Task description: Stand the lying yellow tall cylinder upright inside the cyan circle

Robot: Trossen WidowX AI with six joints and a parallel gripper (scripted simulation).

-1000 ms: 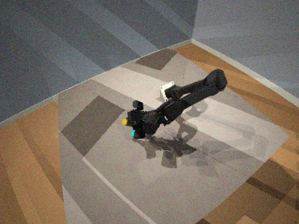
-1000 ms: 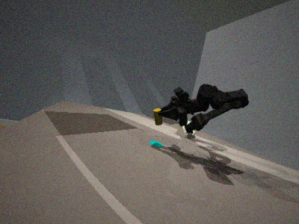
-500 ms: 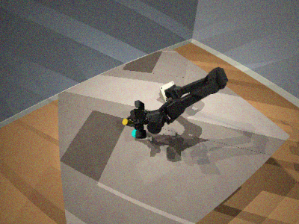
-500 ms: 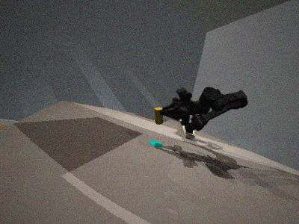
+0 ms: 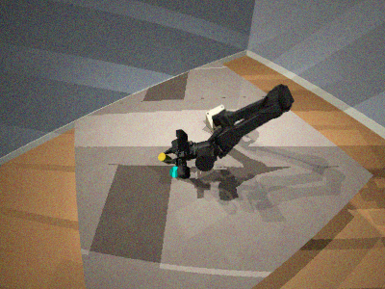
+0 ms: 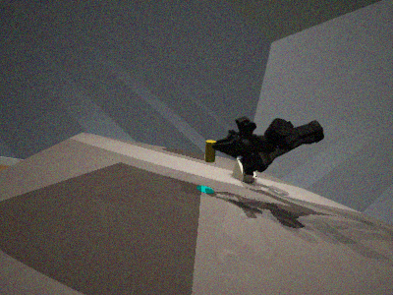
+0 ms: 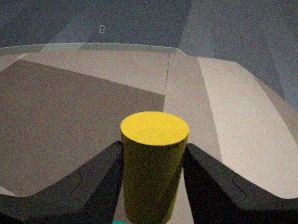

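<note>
Right now my gripper tip is 150 mm above the cyan circle, 10 mm to the right of it and 10 mm past it. From my gripper tip the other things lie so: yellow tall cylinder: 20 mm below.
</note>
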